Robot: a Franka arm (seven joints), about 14 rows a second.
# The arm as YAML. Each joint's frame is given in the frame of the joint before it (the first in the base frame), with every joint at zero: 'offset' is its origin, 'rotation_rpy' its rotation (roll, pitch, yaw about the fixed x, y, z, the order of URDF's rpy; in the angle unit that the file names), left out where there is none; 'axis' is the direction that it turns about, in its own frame. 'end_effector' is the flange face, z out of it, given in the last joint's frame.
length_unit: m
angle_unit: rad
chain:
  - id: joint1
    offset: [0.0, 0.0, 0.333]
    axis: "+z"
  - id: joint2
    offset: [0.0, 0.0, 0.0]
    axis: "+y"
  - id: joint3
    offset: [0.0, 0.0, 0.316]
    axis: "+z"
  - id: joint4
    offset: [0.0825, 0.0, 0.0]
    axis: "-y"
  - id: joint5
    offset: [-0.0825, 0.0, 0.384]
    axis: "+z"
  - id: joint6
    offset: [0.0, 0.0, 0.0]
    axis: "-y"
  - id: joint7
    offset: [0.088, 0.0, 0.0]
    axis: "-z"
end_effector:
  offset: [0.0, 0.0, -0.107]
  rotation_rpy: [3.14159, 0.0, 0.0]
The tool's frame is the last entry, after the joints.
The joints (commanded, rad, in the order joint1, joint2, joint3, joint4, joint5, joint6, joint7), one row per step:
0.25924 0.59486 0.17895 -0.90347 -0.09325 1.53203 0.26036
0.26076 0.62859 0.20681 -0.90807 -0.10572 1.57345 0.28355
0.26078 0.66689 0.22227 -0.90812 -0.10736 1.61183 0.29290
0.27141 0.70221 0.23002 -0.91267 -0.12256 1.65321 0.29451
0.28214 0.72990 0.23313 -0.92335 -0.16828 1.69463 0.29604
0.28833 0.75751 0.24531 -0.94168 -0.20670 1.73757 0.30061
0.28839 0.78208 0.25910 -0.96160 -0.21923 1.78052 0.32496
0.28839 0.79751 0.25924 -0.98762 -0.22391 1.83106 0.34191
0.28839 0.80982 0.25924 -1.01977 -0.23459 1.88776 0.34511
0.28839 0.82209 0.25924 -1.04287 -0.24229 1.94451 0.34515
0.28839 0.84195 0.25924 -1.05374 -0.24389 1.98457 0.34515
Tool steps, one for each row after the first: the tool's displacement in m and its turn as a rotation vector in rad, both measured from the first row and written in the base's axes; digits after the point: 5 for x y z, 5 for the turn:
0.00594 0.01550 -0.02116 0.01095 -0.00140 0.00044
0.01384 0.02544 -0.04453 0.02489 0.00288 0.00252
0.01939 0.03814 -0.06834 0.02247 -0.00131 0.01729
0.02458 0.04636 -0.08995 -0.01036 -0.02153 0.03270
0.02750 0.05662 -0.11451 -0.03216 -0.03191 0.05095
0.02929 0.06545 -0.13755 -0.02772 -0.03184 0.04323
0.03195 0.06920 -0.15694 -0.02212 -0.04052 0.03353
0.03366 0.07279 -0.17632 -0.02071 -0.05492 0.04054
0.03579 0.07617 -0.19128 -0.01249 -0.07580 0.04873
0.03790 0.07863 -0.20782 -0.00387 -0.08266 0.05257

